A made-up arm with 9 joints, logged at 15 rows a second.
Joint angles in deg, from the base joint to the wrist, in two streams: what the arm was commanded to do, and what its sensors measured. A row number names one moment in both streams.
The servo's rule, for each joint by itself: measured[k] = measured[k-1] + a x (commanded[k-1-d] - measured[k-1]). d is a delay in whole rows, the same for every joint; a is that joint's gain. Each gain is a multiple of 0.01, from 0.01 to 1. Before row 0 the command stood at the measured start. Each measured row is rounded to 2 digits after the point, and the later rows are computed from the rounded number. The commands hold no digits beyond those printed.
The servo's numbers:
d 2
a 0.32 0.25 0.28 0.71 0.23 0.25 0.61 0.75 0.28
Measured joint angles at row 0: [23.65 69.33 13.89 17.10 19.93 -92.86 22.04 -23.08 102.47]
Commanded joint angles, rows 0 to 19: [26.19 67.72 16.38 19.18 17.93 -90.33 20.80 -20.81 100.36]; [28.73 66.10 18.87 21.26 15.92 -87.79 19.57 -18.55 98.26]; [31.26 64.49 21.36 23.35 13.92 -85.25 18.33 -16.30 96.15]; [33.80 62.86 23.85 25.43 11.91 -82.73 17.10 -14.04 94.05]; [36.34 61.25 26.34 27.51 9.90 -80.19 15.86 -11.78 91.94]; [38.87 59.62 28.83 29.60 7.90 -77.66 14.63 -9.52 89.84]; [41.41 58.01 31.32 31.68 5.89 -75.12 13.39 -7.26 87.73]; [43.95 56.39 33.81 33.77 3.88 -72.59 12.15 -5.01 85.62]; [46.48 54.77 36.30 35.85 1.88 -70.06 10.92 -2.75 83.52]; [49.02 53.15 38.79 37.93 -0.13 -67.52 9.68 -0.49 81.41]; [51.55 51.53 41.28 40.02 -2.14 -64.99 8.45 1.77 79.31]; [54.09 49.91 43.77 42.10 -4.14 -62.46 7.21 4.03 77.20]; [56.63 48.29 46.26 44.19 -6.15 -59.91 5.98 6.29 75.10]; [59.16 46.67 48.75 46.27 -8.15 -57.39 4.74 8.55 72.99]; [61.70 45.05 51.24 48.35 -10.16 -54.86 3.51 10.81 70.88]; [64.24 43.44 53.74 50.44 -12.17 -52.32 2.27 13.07 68.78]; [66.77 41.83 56.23 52.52 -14.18 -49.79 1.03 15.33 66.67]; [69.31 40.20 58.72 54.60 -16.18 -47.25 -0.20 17.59 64.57]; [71.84 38.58 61.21 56.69 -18.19 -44.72 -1.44 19.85 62.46]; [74.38 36.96 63.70 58.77 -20.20 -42.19 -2.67 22.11 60.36]
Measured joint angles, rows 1 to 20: [23.65 69.33 13.89 17.10 19.93 -92.86 22.04 -23.08 102.47]; [23.65 69.33 13.89 17.10 19.93 -92.86 22.04 -23.08 102.47]; [24.46 68.93 14.59 18.58 19.47 -92.23 21.28 -21.38 101.88]; [25.83 68.22 15.79 20.48 18.65 -91.12 20.24 -19.26 100.87]; [27.57 67.29 17.35 22.52 17.56 -89.65 19.07 -17.04 99.55]; [29.56 66.18 19.17 24.59 16.26 -87.92 17.87 -14.79 98.01]; [31.73 64.95 21.18 26.66 14.80 -85.99 16.64 -12.53 96.31]; [34.01 63.62 23.32 28.75 13.21 -83.91 15.41 -10.27 94.50]; [36.38 62.22 25.56 30.83 11.53 -81.71 14.18 -8.01 92.60]; [38.80 60.76 27.87 32.92 9.77 -79.43 12.94 -5.76 90.65]; [41.26 59.26 30.23 35.00 7.96 -77.09 11.71 -3.50 88.65]; [43.74 57.73 32.63 37.08 6.10 -74.70 10.47 -1.24 86.62]; [46.24 56.18 35.05 39.17 4.20 -72.27 9.24 1.02 84.57]; [48.75 54.61 37.49 41.25 2.28 -69.82 8.00 3.28 82.51]; [51.27 53.03 39.95 43.34 0.34 -67.34 6.77 5.54 80.44]; [53.79 51.44 42.41 45.42 -1.61 -64.85 5.53 7.80 78.35]; [56.32 49.84 44.88 47.50 -3.58 -62.35 4.30 10.06 76.26]; [58.85 48.24 47.36 49.59 -5.56 -59.84 3.06 12.32 74.17]; [61.38 46.64 49.84 51.67 -7.54 -57.33 1.82 14.58 72.07]; [63.92 45.03 52.33 53.75 -9.53 -54.81 0.59 16.84 69.97]
